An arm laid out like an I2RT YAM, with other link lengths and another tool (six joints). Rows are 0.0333 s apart.
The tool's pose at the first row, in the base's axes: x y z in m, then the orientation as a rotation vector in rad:
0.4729, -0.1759, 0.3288, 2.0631, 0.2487, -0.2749
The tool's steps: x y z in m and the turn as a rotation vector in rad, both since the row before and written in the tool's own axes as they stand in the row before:
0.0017, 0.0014, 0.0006, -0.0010, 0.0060, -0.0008
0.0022, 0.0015, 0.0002, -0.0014, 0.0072, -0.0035
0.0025, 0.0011, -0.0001, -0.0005, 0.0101, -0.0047
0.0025, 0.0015, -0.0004, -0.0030, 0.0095, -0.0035
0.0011, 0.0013, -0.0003, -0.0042, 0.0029, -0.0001
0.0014, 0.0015, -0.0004, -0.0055, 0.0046, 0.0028
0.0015, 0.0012, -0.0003, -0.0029, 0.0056, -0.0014
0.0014, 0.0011, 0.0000, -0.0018, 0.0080, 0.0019
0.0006, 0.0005, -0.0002, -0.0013, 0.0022, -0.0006
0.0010, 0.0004, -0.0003, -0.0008, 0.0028, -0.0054
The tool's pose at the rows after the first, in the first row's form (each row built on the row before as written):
0.4749, -0.1770, 0.3292, 2.0631, 0.2533, -0.2691
0.4774, -0.1777, 0.3297, 2.0627, 0.2614, -0.2636
0.4801, -0.1779, 0.3299, 2.0636, 0.2725, -0.2560
0.4830, -0.1780, 0.3306, 2.0620, 0.2822, -0.2478
0.4845, -0.1782, 0.3315, 2.0584, 0.2844, -0.2441
0.4863, -0.1784, 0.3325, 2.0540, 0.2847, -0.2367
0.4881, -0.1785, 0.3332, 2.0519, 0.2898, -0.2313
0.4898, -0.1789, 0.3337, 2.0517, 0.2929, -0.2216
0.4905, -0.1789, 0.3340, 2.0507, 0.2949, -0.2195
0.4916, -0.1787, 0.3342, 2.0498, 0.3022, -0.2198

